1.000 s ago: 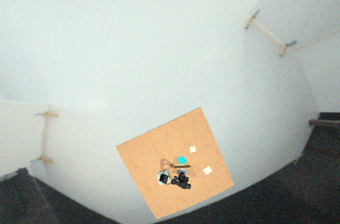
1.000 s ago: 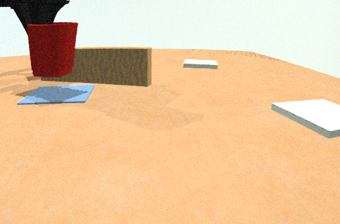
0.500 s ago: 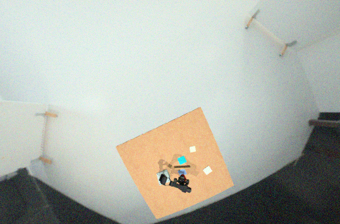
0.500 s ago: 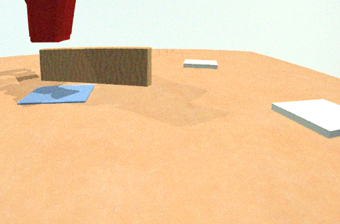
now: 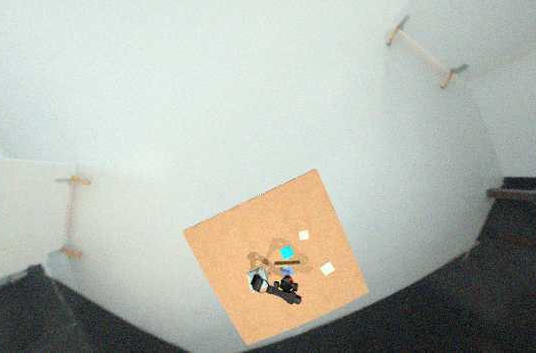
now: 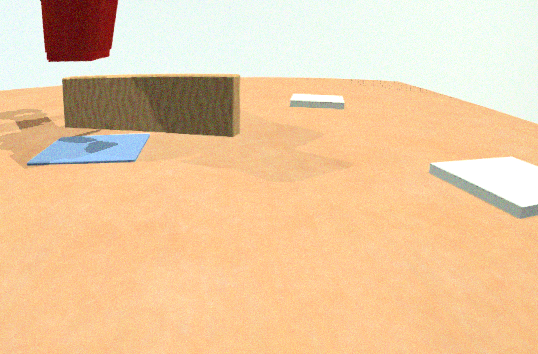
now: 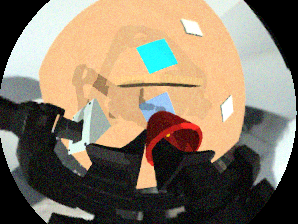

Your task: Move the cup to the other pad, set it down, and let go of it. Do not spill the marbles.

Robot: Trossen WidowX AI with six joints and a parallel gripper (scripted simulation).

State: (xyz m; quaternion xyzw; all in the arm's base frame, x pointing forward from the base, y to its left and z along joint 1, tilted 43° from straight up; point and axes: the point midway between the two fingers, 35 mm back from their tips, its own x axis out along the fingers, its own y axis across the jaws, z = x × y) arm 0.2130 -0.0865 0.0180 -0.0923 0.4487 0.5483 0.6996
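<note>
Now: gripper tip 15 cm to the right of the cyan pad, 13 cm above it and 10 cm short of it. Also, from my gripper tip: brown wooden wall 10 cm below, 7 cm to the left, 7 cm ahead; then light blue pad 13 cm below, 3 cm ahead, 2 cm to the right; then red cup 3 cm ahead, 2 cm to the right.
</note>
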